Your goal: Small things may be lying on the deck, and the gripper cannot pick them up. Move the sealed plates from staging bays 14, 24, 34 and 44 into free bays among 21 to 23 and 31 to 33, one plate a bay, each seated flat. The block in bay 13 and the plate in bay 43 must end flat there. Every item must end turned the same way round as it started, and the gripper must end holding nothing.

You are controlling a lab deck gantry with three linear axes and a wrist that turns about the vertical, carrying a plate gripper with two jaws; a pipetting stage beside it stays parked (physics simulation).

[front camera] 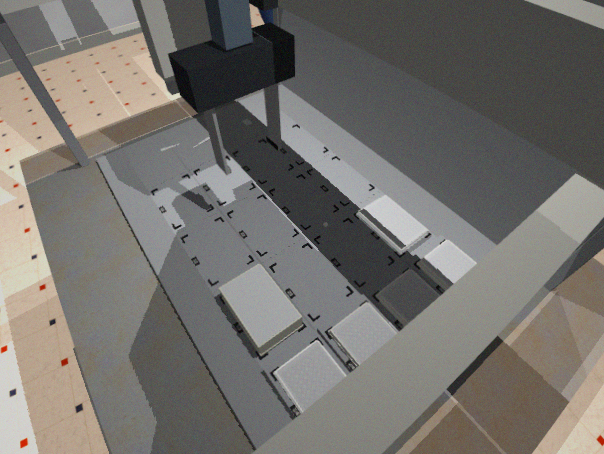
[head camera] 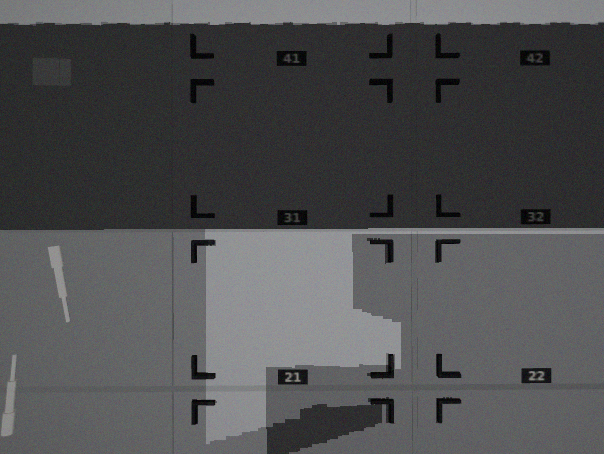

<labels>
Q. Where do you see a bay 21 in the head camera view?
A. At 254, 303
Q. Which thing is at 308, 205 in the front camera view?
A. A bay 32.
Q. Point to a bay 22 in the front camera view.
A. At 268, 229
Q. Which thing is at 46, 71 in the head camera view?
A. A small pale square.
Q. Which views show my gripper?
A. The front camera view only.
</labels>
